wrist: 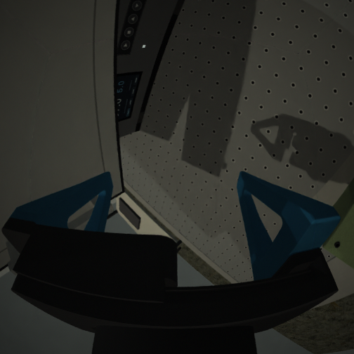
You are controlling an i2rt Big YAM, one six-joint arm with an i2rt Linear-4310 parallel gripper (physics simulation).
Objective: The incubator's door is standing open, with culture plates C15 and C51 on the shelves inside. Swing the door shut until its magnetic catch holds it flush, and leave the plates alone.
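The incubator's door (pixel 47 100) is a large plain grey panel filling the left of the wrist view, with a thin groove near its upright edge. It covers part of the dark control strip (pixel 150 22), which has round buttons and a lit display (pixel 127 95). How far the door stands from the incubator's front cannot be told. My gripper (pixel 174 178) is open and empty, with its blue fingers wide apart. The left finger overlaps the door's lower edge in view; contact is unclear. Plates C15 and C51, the shelves and the magnetic catch do not show.
A perforated grey board (pixel 295 95) stands at the right and carries dark shadows, one shaped like the gripper. A cream part with a dark window (pixel 130 212) lies beyond and between the fingers. A green piece (pixel 344 231) shows at the right edge.
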